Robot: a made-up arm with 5 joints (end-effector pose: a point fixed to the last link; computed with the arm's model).
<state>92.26 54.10 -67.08 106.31 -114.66</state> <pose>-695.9 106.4 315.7 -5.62 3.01 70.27</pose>
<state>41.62 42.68 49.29 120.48 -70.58</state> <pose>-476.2 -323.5 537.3 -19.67 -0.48 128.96</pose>
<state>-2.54 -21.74 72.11 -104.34 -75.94</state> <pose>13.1 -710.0 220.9 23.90 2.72 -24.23</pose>
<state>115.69 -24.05 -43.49 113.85 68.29</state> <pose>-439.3 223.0 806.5 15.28 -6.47 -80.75</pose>
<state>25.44 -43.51 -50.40 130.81 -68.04</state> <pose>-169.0 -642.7 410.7 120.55 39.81 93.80</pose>
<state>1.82 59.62 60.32 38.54 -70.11</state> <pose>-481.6 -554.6 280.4 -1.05 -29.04 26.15</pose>
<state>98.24 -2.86 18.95 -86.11 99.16</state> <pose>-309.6 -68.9 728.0 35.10 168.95 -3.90</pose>
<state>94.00 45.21 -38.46 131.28 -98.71</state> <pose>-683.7 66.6 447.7 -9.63 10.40 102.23</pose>
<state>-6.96 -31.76 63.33 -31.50 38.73</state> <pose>37.2 -598.8 80.6 87.98 -50.21 -42.67</pose>
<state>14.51 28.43 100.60 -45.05 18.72</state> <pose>-374.3 -621.7 472.7 40.72 -115.82 -49.71</pose>
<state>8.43 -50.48 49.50 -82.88 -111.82</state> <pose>218.3 -469.7 232.4 -13.58 38.33 44.16</pose>
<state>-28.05 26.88 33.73 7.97 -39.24</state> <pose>-368.4 -593.8 -228.7 68.60 -18.88 -7.52</pose>
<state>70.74 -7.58 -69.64 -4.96 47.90</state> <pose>-637.7 -193.4 813.9 -63.29 -24.37 -95.65</pose>
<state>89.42 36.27 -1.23 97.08 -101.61</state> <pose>-534.9 -10.5 559.6 -30.97 42.98 96.80</pose>
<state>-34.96 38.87 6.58 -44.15 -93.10</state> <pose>-550.3 -409.4 -326.7 68.88 57.23 -3.94</pose>
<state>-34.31 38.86 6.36 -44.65 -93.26</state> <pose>-551.8 -413.6 -322.5 68.29 57.77 -4.38</pose>
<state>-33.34 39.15 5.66 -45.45 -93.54</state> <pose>-557.7 -416.9 -315.0 67.70 59.00 -5.25</pose>
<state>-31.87 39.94 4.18 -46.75 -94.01</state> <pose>-570.5 -418.3 -302.1 67.14 61.34 -6.84</pose>
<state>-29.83 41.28 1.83 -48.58 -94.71</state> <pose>-590.9 -416.8 -282.8 66.65 64.84 -9.23</pose>
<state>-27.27 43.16 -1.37 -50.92 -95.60</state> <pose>-618.0 -411.0 -257.1 66.36 69.37 -12.47</pose>
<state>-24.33 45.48 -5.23 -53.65 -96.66</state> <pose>-649.5 -399.7 -225.7 66.40 74.56 -16.37</pose>
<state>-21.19 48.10 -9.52 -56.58 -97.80</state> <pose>-682.5 -382.2 -190.6 66.88 80.00 -20.71</pose>
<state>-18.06 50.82 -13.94 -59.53 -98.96</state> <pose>-713.8 -359.2 -154.5 67.82 85.25 -25.11</pose>
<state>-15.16 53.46 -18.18 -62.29 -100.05</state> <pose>-740.7 -332.4 -120.3 69.18 89.97 -29.24</pose>
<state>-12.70 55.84 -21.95 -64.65 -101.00</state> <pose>-761.9 -304.9 -90.8 70.80 93.89 -32.74</pose>
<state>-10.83 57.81 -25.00 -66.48 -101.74</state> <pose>-776.9 -279.9 -67.9 72.45 96.88 -35.41</pose>
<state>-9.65 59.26 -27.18 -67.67 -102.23</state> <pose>-786.3 -260.2 -52.4 73.89 98.89 -37.13</pose>
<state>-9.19 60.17 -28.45 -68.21 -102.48</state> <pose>-791.1 -247.2 -44.3 75.01 100.00 -37.90</pose>
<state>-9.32 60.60 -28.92 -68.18 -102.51</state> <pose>-792.6 -240.7 -42.4 75.74 100.34 -37.91</pose>
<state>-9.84 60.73 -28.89 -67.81 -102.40</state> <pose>-792.0 -238.2 -44.5 76.23 100.24 -37.45</pose>
